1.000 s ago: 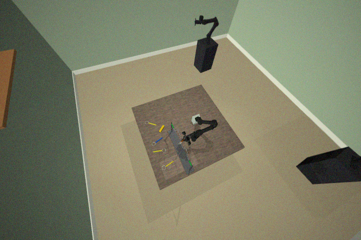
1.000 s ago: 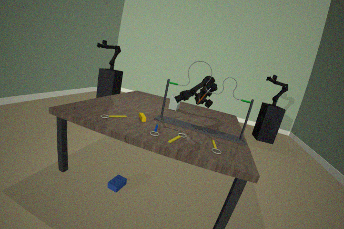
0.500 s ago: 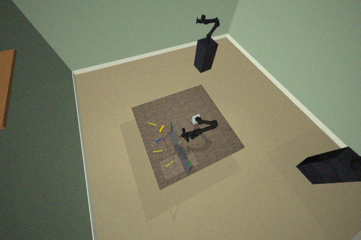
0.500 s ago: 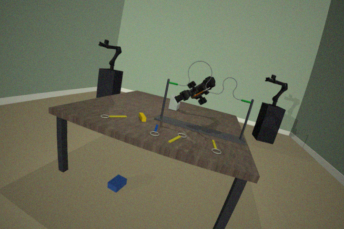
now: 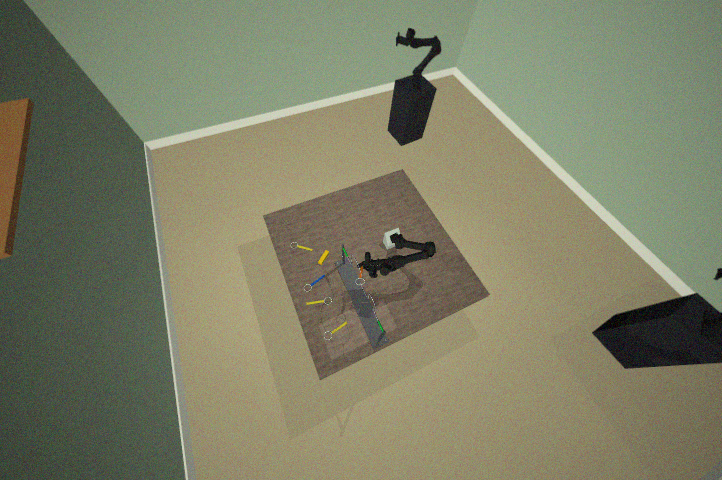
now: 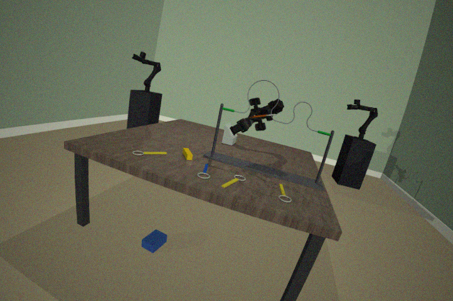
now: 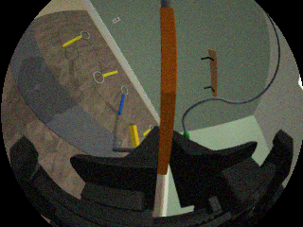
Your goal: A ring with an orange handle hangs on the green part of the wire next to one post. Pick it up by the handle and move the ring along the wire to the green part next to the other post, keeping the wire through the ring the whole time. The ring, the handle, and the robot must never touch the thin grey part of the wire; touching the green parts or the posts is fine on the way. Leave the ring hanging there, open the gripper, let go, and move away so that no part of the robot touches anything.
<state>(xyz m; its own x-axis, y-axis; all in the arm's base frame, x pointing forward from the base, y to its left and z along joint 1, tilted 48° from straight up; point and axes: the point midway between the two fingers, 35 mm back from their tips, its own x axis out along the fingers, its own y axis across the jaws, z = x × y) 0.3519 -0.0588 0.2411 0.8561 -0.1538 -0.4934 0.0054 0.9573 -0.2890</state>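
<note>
Right now the orange-handled ring is 20 mm ahead of my gripper tip, 80 mm to the left of it and 30 mm above it. The rest, counted from my gripper tip: blue block 290 mm ahead, 330 mm to the right, 730 mm below; then yellow block 130 mm ahead, 270 mm to the right, 240 mm below; then blue-handled ring 280 mm ahead, 120 mm to the right, 250 mm below.
</note>
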